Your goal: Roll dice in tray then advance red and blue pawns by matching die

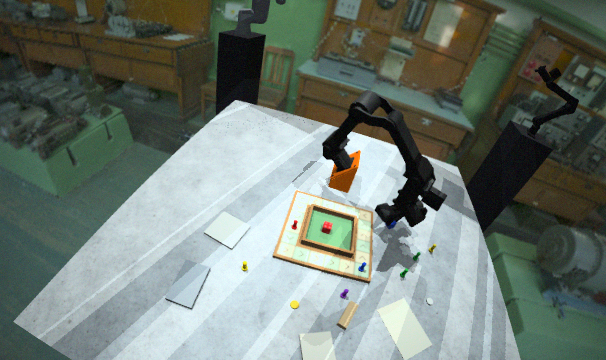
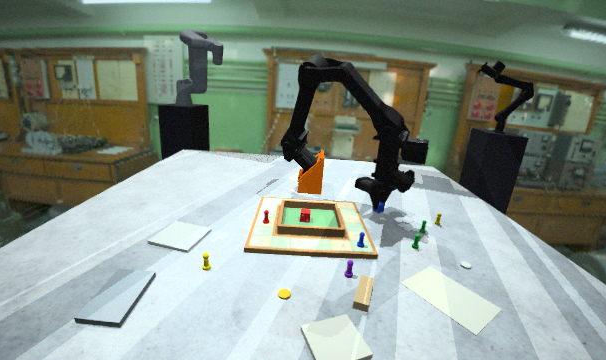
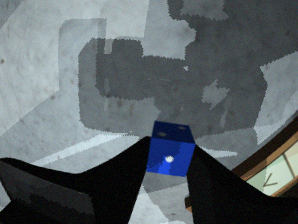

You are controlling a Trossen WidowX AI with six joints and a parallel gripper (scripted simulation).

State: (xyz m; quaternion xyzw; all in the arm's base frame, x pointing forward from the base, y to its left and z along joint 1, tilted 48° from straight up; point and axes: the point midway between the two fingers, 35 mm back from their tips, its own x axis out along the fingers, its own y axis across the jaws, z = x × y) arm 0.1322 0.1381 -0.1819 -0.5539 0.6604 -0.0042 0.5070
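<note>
Now: the red pawn 29 cm to the right of my gripper tip, 18 cm ahead of it and 2 cm above it. The rest, counted from my gripper tip: blue pawn (23 cm ahead, 6 cm to the right, 2 cm above); wooden block (38 cm ahead, 6 cm to the right); purple pawn (33 cm ahead, 8 cm to the right).
</note>
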